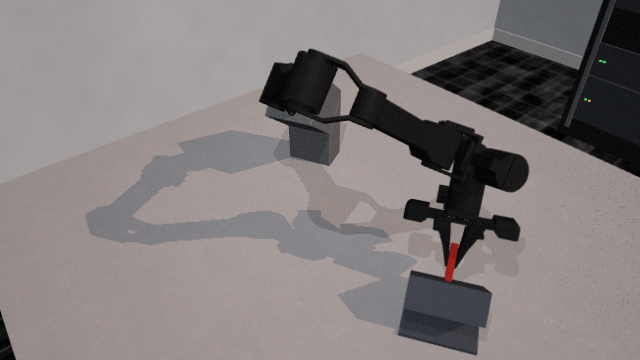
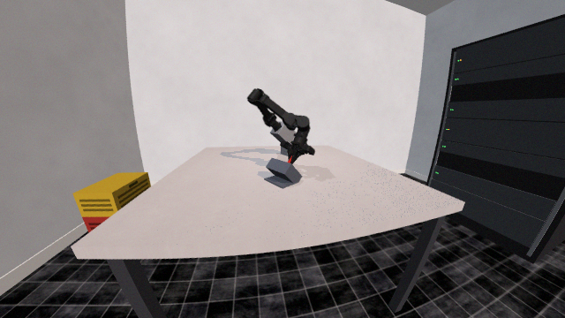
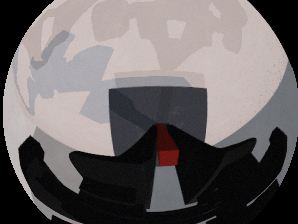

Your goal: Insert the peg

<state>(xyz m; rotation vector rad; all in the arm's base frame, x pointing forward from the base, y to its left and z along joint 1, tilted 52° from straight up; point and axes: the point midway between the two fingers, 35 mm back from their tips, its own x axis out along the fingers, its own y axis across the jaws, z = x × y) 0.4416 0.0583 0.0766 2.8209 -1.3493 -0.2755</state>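
Right now the red peg is 2 cm to the right of my hand, 2 cm below it and 1 cm ahead of it.
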